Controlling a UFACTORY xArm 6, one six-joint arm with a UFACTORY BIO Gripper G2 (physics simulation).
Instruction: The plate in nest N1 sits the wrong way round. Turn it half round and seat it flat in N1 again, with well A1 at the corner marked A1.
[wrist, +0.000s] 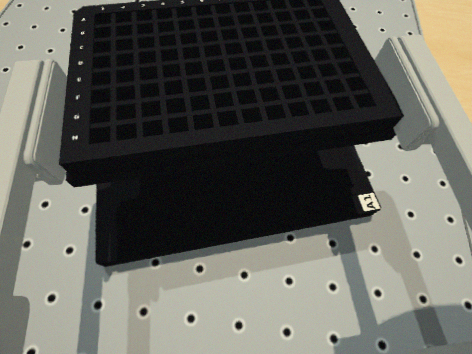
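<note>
The black well plate (227, 139) is gripped by its two short sides and held above the nest, clear of it. Its row letters run down the left side, with A at the far end, so well A1 is at the far left corner. My gripper (234, 152) is shut on the plate, one finger at the left side and one at the right. The black nest N1 (230, 215) lies below, its near part showing and its far part hidden under the plate. The white A1 label (369, 202) is at the nest's near right corner.
The nest stands on a light grey board (215, 297) with rows of round holes. Shadows of the gripper and plate fall across it. A wooden surface (457, 30) shows at the top right, beyond the board's edge.
</note>
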